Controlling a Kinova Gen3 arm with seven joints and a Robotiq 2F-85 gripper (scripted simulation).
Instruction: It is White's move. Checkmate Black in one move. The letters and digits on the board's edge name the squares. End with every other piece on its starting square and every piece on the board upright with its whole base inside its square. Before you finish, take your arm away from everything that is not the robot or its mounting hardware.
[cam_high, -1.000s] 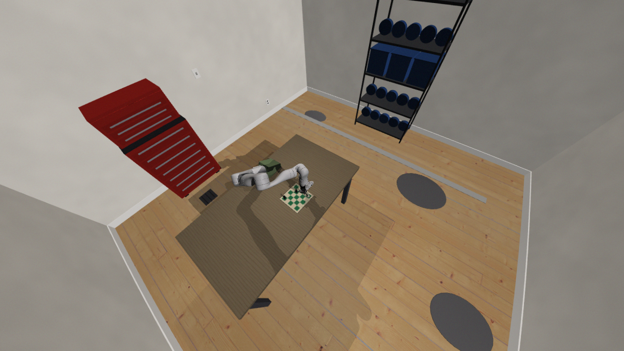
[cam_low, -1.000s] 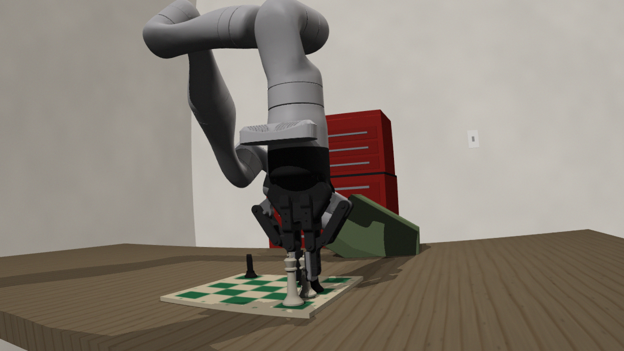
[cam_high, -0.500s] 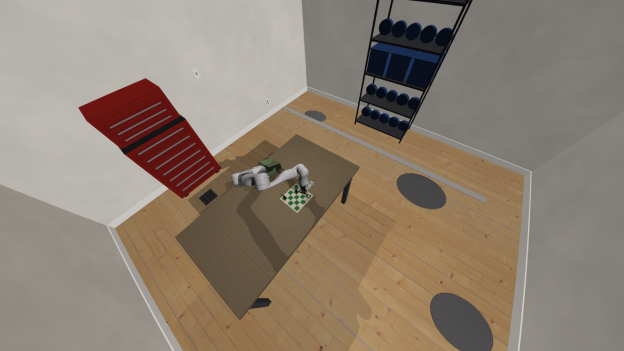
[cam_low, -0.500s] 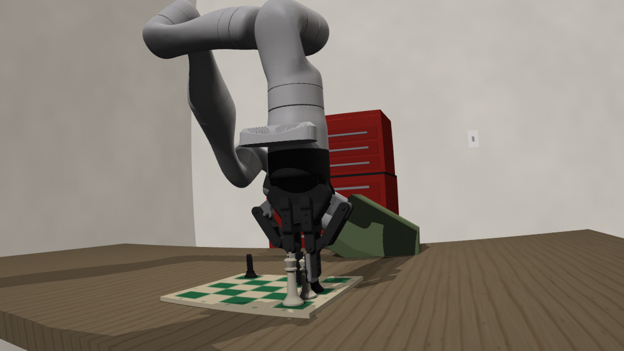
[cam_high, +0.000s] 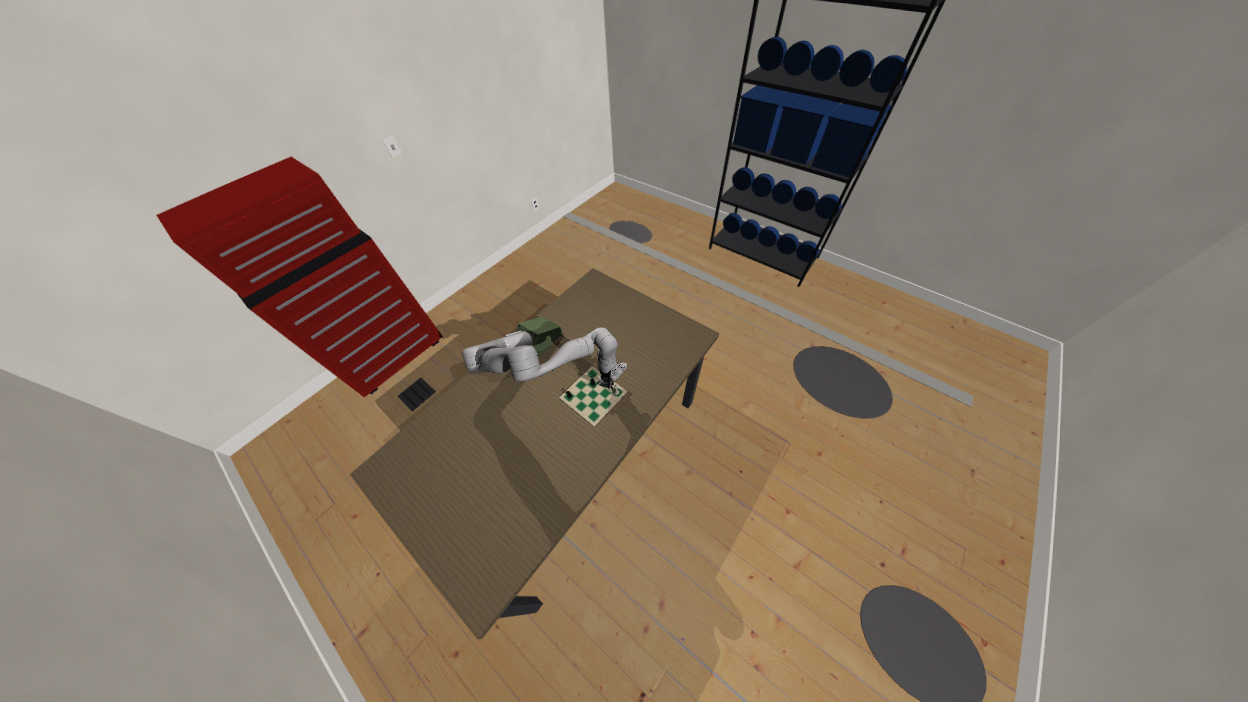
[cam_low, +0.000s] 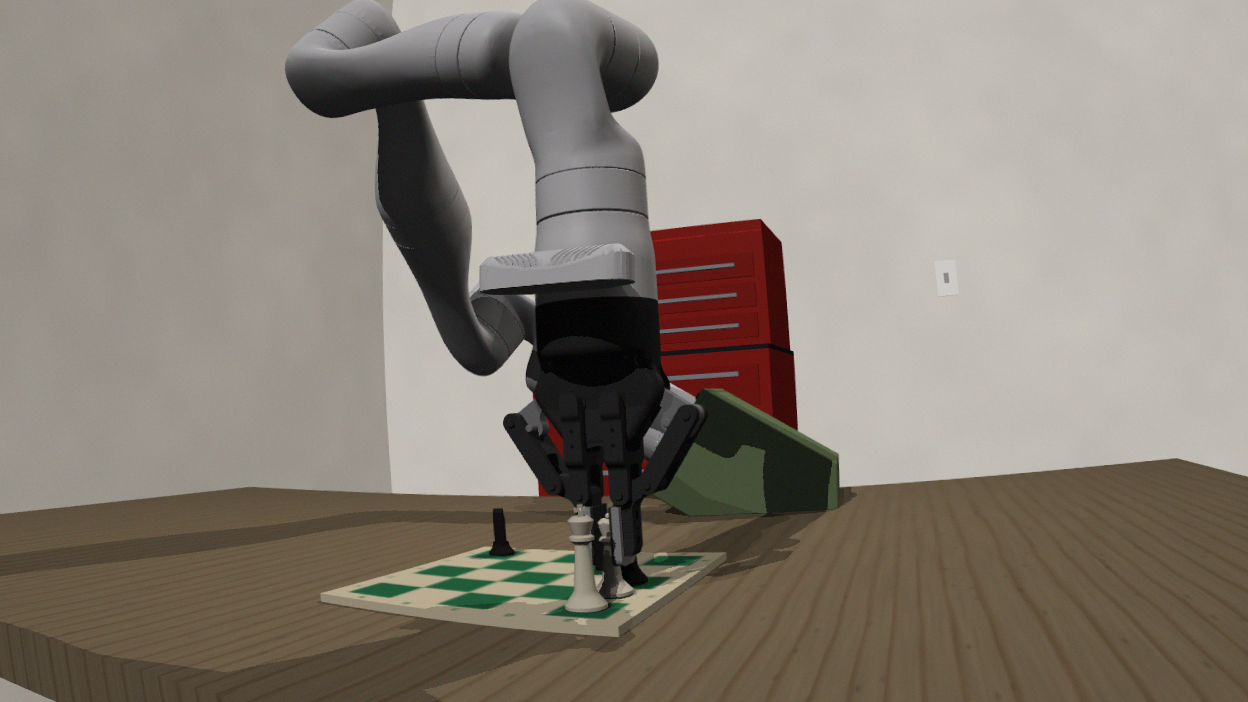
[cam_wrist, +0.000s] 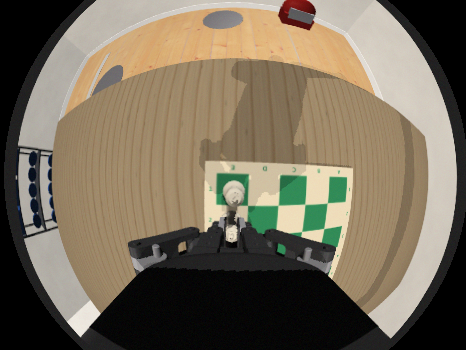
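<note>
The white queen is 10 mm below my hand. Also, from my hand: black king: 40 mm behind, 10 mm below; then white king: 40 mm ahead, 10 mm below; then black rook: 80 mm behind, 30 mm to the right, 20 mm below.
</note>
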